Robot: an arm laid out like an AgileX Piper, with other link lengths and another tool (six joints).
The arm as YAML. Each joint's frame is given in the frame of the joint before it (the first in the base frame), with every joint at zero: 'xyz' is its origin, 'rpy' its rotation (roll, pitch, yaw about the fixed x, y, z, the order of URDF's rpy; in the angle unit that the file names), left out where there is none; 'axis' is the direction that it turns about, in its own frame. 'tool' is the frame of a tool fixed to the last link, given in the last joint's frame.
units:
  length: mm
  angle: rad
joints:
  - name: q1
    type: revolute
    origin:
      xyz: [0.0, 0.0, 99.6]
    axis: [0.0, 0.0, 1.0]
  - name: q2
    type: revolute
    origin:
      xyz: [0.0, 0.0, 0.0]
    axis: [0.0, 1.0, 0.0]
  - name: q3
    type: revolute
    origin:
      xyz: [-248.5, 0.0, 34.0]
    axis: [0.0, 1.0, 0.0]
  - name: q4
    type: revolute
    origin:
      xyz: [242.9, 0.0, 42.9]
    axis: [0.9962, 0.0, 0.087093]
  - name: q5
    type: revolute
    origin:
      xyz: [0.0, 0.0, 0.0]
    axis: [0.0, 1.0, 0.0]
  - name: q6
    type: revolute
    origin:
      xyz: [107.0, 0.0, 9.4]
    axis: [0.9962, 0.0, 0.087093]
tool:
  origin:
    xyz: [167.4, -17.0, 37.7]
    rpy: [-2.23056, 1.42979, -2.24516]
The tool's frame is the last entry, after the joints.
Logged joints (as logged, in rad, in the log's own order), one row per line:
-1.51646 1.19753 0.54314 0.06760 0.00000 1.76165
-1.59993 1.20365 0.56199 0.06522 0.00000 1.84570
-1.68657 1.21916 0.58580 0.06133 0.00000 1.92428
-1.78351 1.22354 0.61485 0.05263 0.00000 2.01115
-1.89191 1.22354 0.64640 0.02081 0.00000 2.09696
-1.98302 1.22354 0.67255 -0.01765 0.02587 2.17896
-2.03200 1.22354 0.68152 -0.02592 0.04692 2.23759
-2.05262 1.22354 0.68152 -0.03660 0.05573 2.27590
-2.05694 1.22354 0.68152 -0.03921 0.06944 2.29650
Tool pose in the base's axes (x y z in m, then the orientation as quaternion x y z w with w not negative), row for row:
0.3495 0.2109 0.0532 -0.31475 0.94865 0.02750 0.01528
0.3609 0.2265 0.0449 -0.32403 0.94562 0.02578 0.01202
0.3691 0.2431 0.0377 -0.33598 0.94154 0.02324 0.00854
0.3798 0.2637 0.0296 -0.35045 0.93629 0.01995 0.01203
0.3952 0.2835 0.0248 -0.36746 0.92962 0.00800 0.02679
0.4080 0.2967 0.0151 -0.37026 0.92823 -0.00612 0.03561
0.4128 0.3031 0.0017 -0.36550 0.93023 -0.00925 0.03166
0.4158 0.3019 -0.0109 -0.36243 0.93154 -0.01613 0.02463
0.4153 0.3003 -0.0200 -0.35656 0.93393 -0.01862 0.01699
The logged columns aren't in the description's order. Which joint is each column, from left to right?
Columns, left to right: q3, q5, q1, q4, q6, q2.
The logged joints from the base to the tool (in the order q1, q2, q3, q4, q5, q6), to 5 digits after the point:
0.54314 1.76165 -1.51646 0.06760 1.19753 0.00000
0.56199 1.84570 -1.59993 0.06522 1.20365 0.00000
0.58580 1.92428 -1.68657 0.06133 1.21916 0.00000
0.61485 2.01115 -1.78351 0.05263 1.22354 0.00000
0.64640 2.09696 -1.89191 0.02081 1.22354 0.00000
0.67255 2.17896 -1.98302 -0.01765 1.22354 0.02587
0.68152 2.23759 -2.03200 -0.02592 1.22354 0.04692
0.68152 2.27590 -2.05262 -0.03660 1.22354 0.05573
0.68152 2.29650 -2.05694 -0.03921 1.22354 0.06944

